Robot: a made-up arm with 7 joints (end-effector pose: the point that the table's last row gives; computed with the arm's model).
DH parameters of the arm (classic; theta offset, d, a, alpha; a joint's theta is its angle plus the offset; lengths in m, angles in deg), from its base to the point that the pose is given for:
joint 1: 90 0.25 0.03 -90
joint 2: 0 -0.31 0.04 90
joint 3: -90 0.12 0.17 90
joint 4: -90 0.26 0.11 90
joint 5: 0 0.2 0.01 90
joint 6: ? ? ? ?
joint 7: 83.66 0 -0.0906 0
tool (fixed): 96.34 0.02 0 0
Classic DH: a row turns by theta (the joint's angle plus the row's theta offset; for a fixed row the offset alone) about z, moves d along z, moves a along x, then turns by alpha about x.
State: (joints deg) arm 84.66 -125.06 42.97 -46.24 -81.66 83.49 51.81
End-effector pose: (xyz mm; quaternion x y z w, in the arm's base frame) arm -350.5 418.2 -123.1 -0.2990 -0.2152 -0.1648 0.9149
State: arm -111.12 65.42 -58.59 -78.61 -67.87 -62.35 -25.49
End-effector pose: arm 368.3 70.3 226.3 0.3558 0.2917 0.7392 0.4918
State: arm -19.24 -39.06 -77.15 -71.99 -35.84 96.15 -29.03
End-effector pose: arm -294.8 94.0 459.2 -0.7693 -0.5920 -0.2268 0.0799
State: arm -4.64 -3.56 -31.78 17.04 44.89 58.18 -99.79
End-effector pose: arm -108.4 -425.3 514.5 -0.4222 0.1447 -0.8868 0.1200
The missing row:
joint 6: 90 -0.47 0.08 -90
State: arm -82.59 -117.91 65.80 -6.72 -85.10 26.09 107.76
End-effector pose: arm 630.4 -484.5 152.4 0.1952 0.6709 -0.6665 0.2600
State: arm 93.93 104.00 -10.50 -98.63 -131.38 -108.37 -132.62
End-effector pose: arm -373.2 28.7 -53.6 -0.8289 0.0684 0.5336 0.1533
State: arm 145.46 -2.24 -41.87 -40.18 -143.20 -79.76 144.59
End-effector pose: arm -492.0 -155.7 301.0 0.4068 -0.2493 0.7061 0.5233
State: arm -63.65 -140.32 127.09 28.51 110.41 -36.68 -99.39
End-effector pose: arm 89.5 -490.8 -38.5 -0.3383 0.6524 0.2356 0.6359
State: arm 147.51 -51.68 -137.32 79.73 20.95 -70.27 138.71
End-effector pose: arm 55.0 -592.1 559.1 0.8148 0.1163 -0.5274 0.2107
